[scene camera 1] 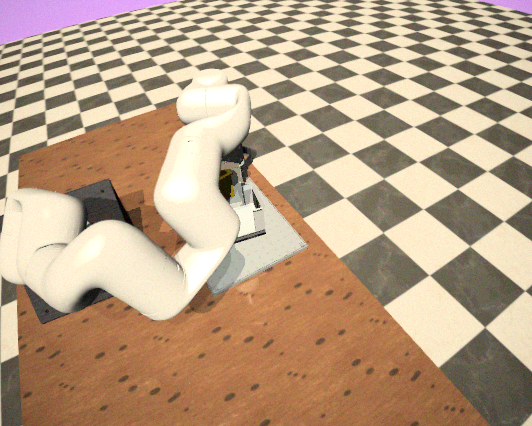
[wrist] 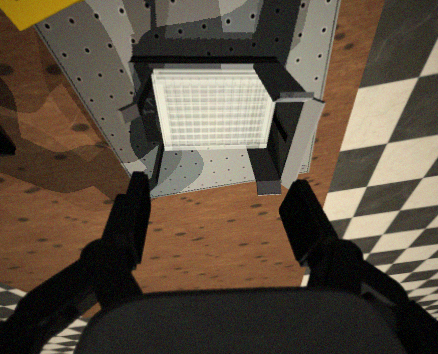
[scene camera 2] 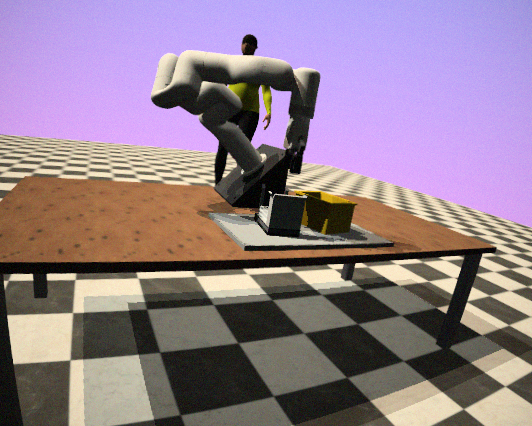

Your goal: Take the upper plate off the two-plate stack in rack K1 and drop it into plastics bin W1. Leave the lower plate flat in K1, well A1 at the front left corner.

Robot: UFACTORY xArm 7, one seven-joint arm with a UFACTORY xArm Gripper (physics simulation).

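The white plate stack lies flat in rack K1, between its dark corner posts and a light side panel. The wrist view looks down on the upper plate's grid of wells; the lower plate cannot be told apart there. My gripper is open and empty. It hangs above the rack with its fingers pointing down, and in the wrist view the plate shows beyond the fingertips. In the scene camera 1 view the arm partly hides the gripper and rack. Yellow bin W1 stands beside the rack.
Rack and bin stand on a grey perforated board near an edge of the brown table. The arm's dark, slanted base stands behind them. A person in yellow stands beyond the table.
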